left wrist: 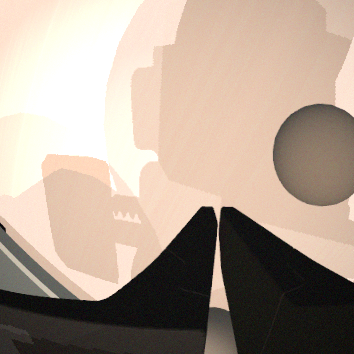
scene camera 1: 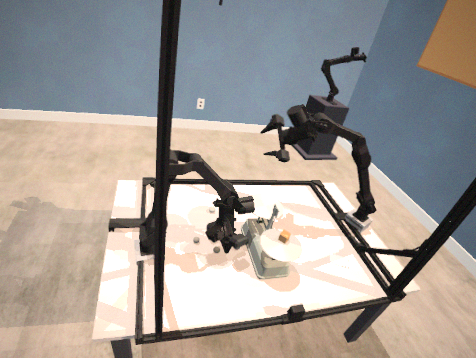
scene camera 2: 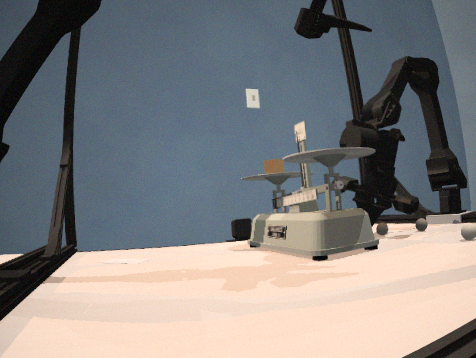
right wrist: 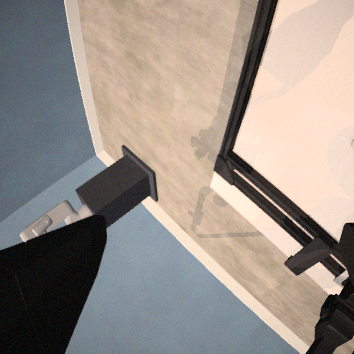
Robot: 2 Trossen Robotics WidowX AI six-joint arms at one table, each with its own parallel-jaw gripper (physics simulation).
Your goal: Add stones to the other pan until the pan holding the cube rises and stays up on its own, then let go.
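Pixels of known places: left gripper, fingertip midpoint: (left wrist: 215,218) (scene camera 1: 226,253); right gripper, fingertip midpoint: (scene camera 1: 262,143) (scene camera 2: 384,1) (right wrist: 230,233); left arm's base, link origin: (scene camera 1: 149,248) (scene camera 2: 451,213); right arm's base, link origin: (scene camera 1: 360,216).
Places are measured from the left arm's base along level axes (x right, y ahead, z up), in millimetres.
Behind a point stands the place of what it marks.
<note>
An orange cube (scene camera 1: 284,236) @(x 164, y 433, z 151 mm) (scene camera 2: 273,166) @(x 142, y 453, z 138 mm) sits on one pan (scene camera 1: 268,243) @(x 160, y 380, z 122 mm) (scene camera 2: 252,177) @(x 174, y 483, z 121 mm) of a grey-green balance. In scene camera 2 that pan is the lower one. The other pan (scene camera 2: 327,155) @(x -33, y 467, z 132 mm) stands higher, and no stone shows above its rim. My left gripper (scene camera 1: 229,248) @(x 68, y 280, z -12 mm) (left wrist: 215,218) @(x 68, y 280, z -12 mm) is low beside the balance, its tips together. A grey stone (left wrist: 317,155) @(x 51, y 244, z 6 mm) lies beyond its fingers, and part of another stone (left wrist: 218,332) @(x 47, y 317, z -2 mm) shows through the gap behind the tips. My right gripper (scene camera 1: 266,142) @(x -191, y 466, z 319 mm) is open and empty, high above the table's far side.
Round stones (scene camera 1: 196,240) @(x -5, y 178, z 0 mm) (scene camera 2: 421,224) @(x -22, y 193, z -6 mm) lie near the left gripper, with a pale one (scene camera 1: 212,210) @(x -166, y 290, z -2 mm) farther back. The balance base (scene camera 1: 271,271) @(x 204, y 401, z 17 mm) (scene camera 2: 340,232) @(x -49, y 469, z 15 mm) stands mid-table. A black frame (scene camera 1: 220,329) @(x 333, y 175, z -26 mm) borders the table, with a tall upright post (scene camera 1: 162,125) @(x 317, y -14, z 630 mm) at the left.
</note>
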